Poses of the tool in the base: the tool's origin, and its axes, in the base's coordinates. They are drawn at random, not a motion.
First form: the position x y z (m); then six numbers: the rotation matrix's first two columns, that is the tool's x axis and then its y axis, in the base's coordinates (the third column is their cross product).
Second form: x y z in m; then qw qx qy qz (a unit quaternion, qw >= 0). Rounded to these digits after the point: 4 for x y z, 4 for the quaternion.
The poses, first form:
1: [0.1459, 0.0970, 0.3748, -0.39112, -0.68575, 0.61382, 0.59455, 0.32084, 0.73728]
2: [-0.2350, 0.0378, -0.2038, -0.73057, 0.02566, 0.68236, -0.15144, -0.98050, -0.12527]
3: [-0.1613, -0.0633, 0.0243, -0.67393, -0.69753, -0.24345, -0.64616, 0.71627, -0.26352]
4: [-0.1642, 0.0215, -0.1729, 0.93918, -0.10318, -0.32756, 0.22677, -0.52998, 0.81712]
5: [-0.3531, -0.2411, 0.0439, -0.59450, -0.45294, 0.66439, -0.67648, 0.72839, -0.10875]
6: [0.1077, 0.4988, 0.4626, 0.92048, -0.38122, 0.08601, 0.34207, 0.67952, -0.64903]
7: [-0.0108, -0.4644, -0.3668, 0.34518, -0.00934, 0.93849, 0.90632, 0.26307, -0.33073]
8: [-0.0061, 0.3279, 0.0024, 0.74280, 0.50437, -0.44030, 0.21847, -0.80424, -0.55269]
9: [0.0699, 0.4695, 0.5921, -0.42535, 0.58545, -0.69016, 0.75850, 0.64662, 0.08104]
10: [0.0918, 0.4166, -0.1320, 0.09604, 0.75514, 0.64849, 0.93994, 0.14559, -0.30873]
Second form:
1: [0.1459, 0.0970, 0.3748, 0.5504, 0.0381, -0.5979, -0.5815]
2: [-0.2350, 0.0378, -0.2038, 0.0478, 0.3639, -0.0864, 0.9262]
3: [-0.1613, -0.0633, 0.0243, 0.1650, -0.3685, 0.9115, -0.0778]
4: [-0.1642, 0.0215, -0.1729, 0.4834, 0.8578, 0.0360, -0.1706]
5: [-0.3531, -0.2411, 0.0439, 0.3140, 0.3227, -0.8750, 0.1780]
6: [0.1077, 0.4988, 0.4626, 0.9160, -0.3482, 0.0281, -0.1974]
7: [-0.0108, -0.4644, -0.3668, 0.6534, -0.4957, -0.4524, -0.3504]
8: [-0.0061, 0.3279, 0.0024, 0.2403, -0.9020, -0.2003, 0.2974]
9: [0.0699, 0.4695, 0.5921, 0.3543, 0.4022, 0.8353, -0.1221]
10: [0.0918, 0.4166, -0.1320, 0.3694, -0.6415, -0.6606, -0.1251]
